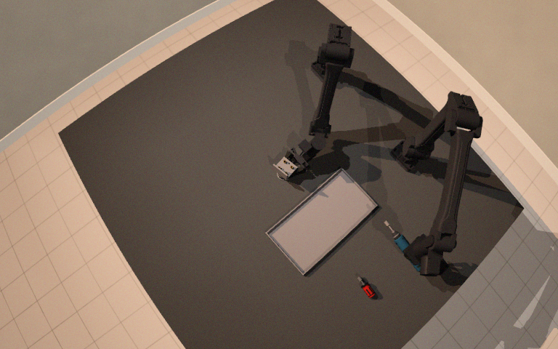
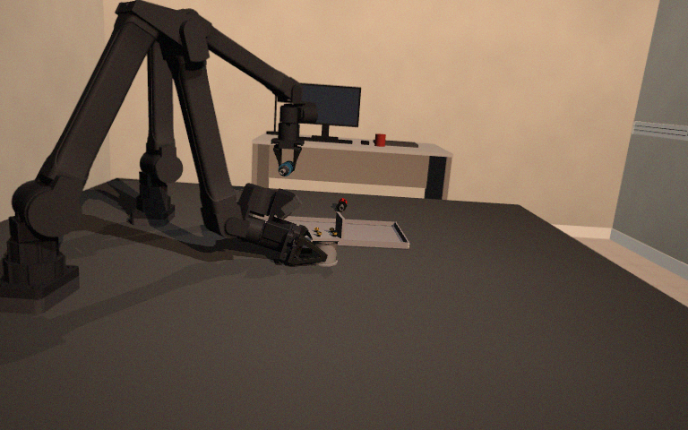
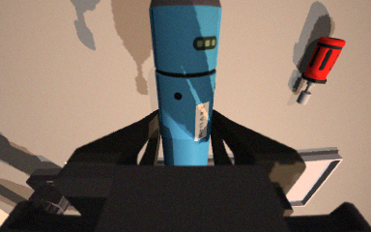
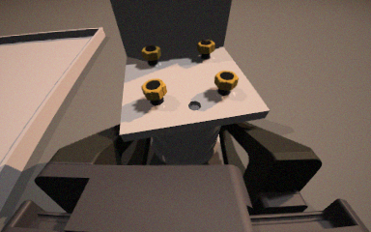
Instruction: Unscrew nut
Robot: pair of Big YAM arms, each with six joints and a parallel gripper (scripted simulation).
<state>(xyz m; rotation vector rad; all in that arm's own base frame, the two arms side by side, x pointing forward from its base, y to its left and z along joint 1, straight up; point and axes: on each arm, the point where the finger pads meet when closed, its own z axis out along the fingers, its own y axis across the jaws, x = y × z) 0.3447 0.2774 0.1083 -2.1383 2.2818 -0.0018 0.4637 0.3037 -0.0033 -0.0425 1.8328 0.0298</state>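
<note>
My right hand is 1 cm below the joint module. From my right hand the other things lie so: shallow grey tray (25 cm to the left, 2 cm below); nut (5 cm above, 2 cm to the left, 2 cm ahead); grey bracket (5 cm above).
</note>
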